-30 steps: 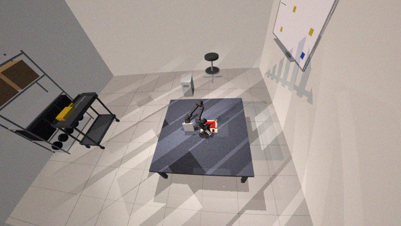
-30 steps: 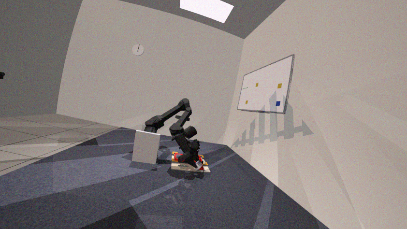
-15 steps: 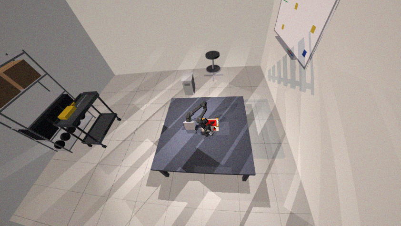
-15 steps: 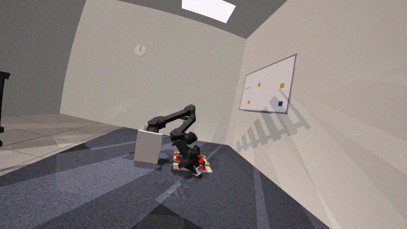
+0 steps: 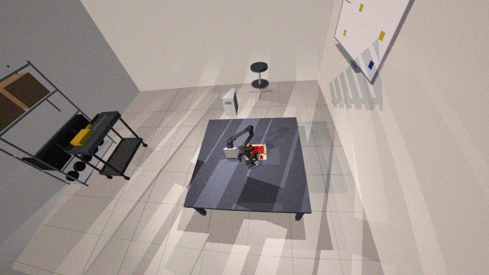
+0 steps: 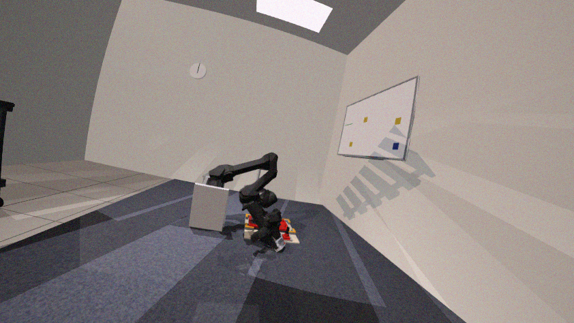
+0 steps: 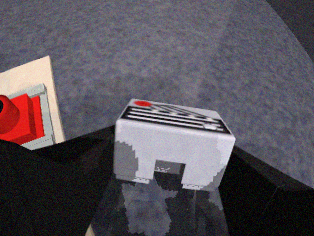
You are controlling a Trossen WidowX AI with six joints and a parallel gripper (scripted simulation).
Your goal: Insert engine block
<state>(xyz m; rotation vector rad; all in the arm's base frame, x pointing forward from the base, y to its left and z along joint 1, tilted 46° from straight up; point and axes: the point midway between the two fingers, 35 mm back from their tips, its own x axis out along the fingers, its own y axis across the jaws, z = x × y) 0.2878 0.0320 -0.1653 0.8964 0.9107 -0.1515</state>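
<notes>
My gripper tip is now 10 mm below the grey engine block and 10 mm past it. Round my gripper tip: cream base plate 180 mm to the left, 20 mm behind.
</notes>
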